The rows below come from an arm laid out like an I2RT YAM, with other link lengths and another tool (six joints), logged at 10 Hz.
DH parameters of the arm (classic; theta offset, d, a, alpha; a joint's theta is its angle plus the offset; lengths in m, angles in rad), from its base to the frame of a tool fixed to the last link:
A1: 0 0.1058 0.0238 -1.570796
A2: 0 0 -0.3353 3.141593
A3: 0.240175 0 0.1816 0
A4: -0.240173 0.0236 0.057 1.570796
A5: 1.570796 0.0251 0 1.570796
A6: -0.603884 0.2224 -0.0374 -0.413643
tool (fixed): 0 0.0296 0 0
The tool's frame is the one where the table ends.
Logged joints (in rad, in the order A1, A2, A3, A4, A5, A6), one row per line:
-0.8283, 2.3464, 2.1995, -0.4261, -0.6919, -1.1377
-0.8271, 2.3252, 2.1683, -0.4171, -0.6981, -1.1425
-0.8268, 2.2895, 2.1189, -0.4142, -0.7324, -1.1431
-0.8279, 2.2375, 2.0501, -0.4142, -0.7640, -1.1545
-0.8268, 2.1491, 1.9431, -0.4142, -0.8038, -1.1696
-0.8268, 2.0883, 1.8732, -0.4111, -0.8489, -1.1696
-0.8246, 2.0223, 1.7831, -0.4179, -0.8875, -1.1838
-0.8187, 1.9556, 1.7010, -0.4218, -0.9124, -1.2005
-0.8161, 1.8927, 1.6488, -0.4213, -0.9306, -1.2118
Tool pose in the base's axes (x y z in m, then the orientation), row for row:
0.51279, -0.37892, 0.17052, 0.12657, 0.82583, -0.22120, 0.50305
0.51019, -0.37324, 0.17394, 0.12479, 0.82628, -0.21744, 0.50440
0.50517, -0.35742, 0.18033, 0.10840, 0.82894, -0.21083, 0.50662
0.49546, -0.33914, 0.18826, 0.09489, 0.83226, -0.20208, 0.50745
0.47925, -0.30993, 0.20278, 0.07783, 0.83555, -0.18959, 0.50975
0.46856, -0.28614, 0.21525, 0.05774, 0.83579, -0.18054, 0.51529
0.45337, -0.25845, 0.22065, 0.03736, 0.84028, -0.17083, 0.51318
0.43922, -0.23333, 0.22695, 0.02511, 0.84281, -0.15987, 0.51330
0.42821, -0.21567, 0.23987, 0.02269, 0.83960, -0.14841, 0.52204
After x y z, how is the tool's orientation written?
As a quaternion, w x y z.
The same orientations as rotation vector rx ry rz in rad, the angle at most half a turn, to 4 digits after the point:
2.4041, -0.6440, 1.4645
2.4079, -0.6336, 1.4699
2.4385, -0.6202, 1.4903
2.4676, -0.5991, 1.5045
2.5024, -0.5678, 1.5266
2.5334, -0.5472, 1.5619
2.5788, -0.5243, 1.5749
2.6063, -0.4944, 1.5873
2.6003, -0.4596, 1.6168

